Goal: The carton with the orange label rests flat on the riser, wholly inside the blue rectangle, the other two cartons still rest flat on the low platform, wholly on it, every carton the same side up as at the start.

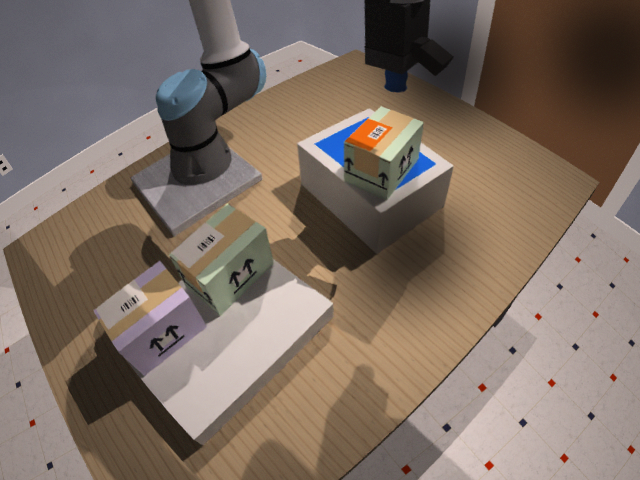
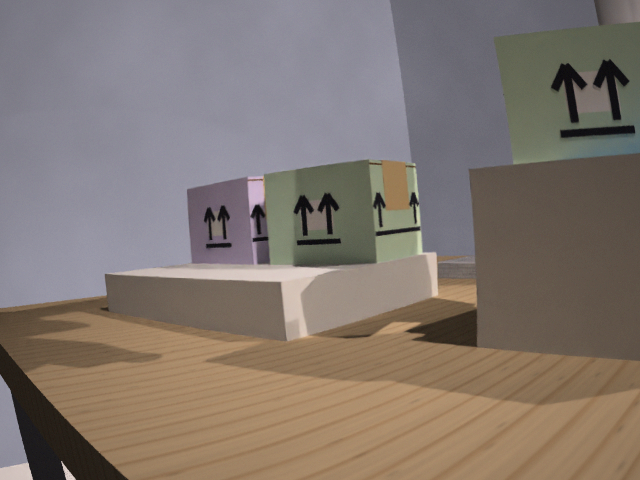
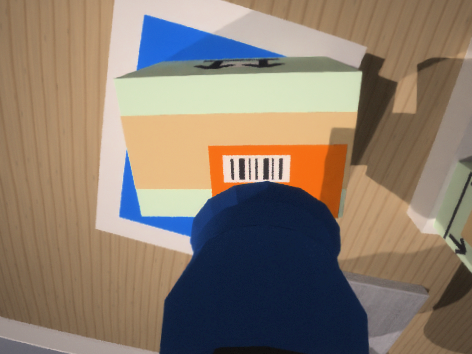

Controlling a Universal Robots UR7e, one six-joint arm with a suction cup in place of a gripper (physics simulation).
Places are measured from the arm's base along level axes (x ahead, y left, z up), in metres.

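Where they show: hand at its tool point: (image 1: 395, 86) (image 3: 264, 247); arm's base at its link origin: (image 1: 201, 163).
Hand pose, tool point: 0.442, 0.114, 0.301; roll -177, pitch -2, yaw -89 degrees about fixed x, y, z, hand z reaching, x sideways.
Observation:
Things, the pixels of their top centre, and the offset from my tool point, as dx, dy, dz. Level surfaces: height alone.
- orange-label carton at its top centre: (image 3: 237, 153) (image 2: 586, 44) (image 1: 385, 131) -0.020, +0.013, -0.107
- riser at its top centre: (image 3: 207, 153) (image 1: 374, 153) -0.059, +0.046, -0.200
- green carton at its top centre: (image 2: 339, 167) (image 1: 216, 241) -0.133, -0.306, -0.173
- lilac carton at its top centre: (image 2: 243, 182) (image 1: 139, 304) -0.148, -0.467, -0.172
- low platform at its top centre: (image 2: 255, 265) (image 1: 216, 325) -0.081, -0.392, -0.272
- wooden table at its surface level: dz -0.320
The orange-label carton (image 1: 383, 149) (image 2: 537, 144) (image 3: 165, 150), pale green, rests upright on the riser (image 1: 336, 196) (image 2: 558, 258) (image 3: 114, 150). It is turned relative to the blue rectangle (image 1: 330, 147) (image 3: 170, 42); one lower corner appears past the blue on the white rim. A green carton (image 1: 237, 258) (image 2: 330, 222) and a lilac carton (image 1: 160, 330) (image 2: 219, 222) stand upright on the low platform (image 1: 258, 341) (image 2: 196, 304); the lilac one is near its edge. Their hidden lower edges cannot be judged. My suction cup (image 1: 395, 88) (image 3: 265, 215) is open, apart from and above the orange-label carton.
The arm's grey base plate (image 1: 196, 198) (image 3: 382, 310) lies on the wooden table (image 1: 496, 170) (image 2: 361, 392), behind the low platform and beside the riser. A wall and a brown door (image 1: 542, 103) stand beyond the table.

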